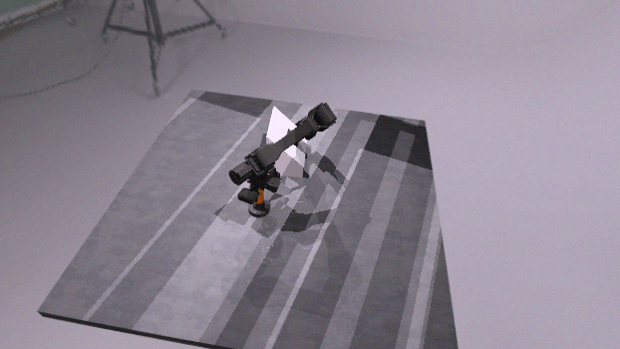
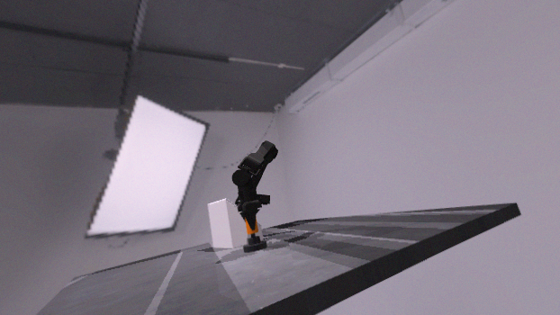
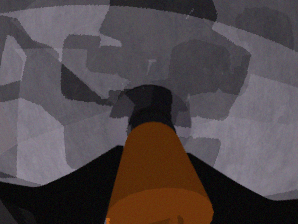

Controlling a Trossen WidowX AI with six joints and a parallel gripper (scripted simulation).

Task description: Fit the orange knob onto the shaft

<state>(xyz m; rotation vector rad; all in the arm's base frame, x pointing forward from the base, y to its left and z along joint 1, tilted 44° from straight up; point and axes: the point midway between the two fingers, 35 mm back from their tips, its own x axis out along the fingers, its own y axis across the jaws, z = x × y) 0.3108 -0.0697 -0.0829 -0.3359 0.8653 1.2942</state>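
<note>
The dark pedestal lies 40 mm below my gripper tip. Round my gripper tip: orange knob: 20 mm above.
</note>
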